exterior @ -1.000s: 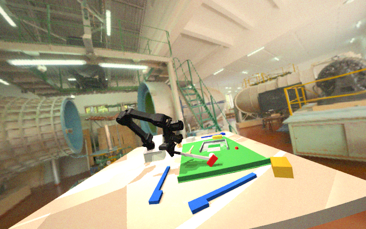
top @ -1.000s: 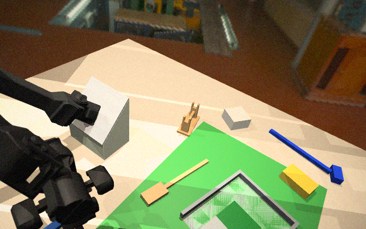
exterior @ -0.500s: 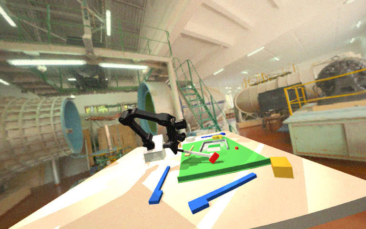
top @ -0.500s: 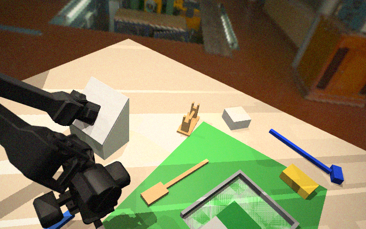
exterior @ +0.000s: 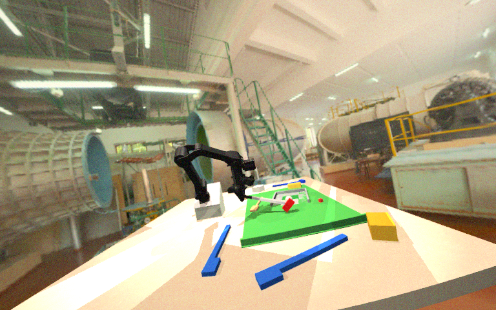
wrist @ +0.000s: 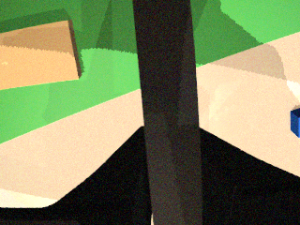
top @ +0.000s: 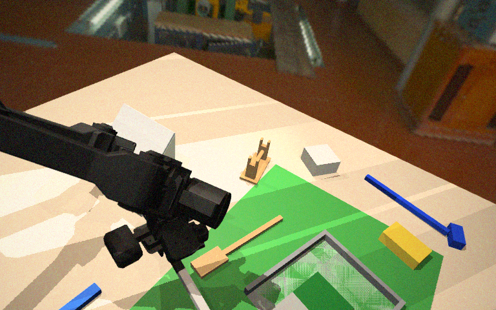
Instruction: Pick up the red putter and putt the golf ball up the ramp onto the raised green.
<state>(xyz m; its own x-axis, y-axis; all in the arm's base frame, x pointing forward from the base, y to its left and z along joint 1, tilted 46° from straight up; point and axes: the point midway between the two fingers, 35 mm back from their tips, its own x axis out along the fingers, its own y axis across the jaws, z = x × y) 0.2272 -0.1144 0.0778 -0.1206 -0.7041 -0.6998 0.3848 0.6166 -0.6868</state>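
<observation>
Now: the putter 120 mm ahead of my gripper tip, 50 mm to the right of it and 10 mm below it. Also, from my gripper tip: white golf ball: 260 mm ahead, 60 mm below, 30 mm to the left; then tan stand: 390 mm to the left, 50 mm below, 10 mm ahead; then green mat: 250 mm ahead, 80 mm below, 50 mm to the left.
</observation>
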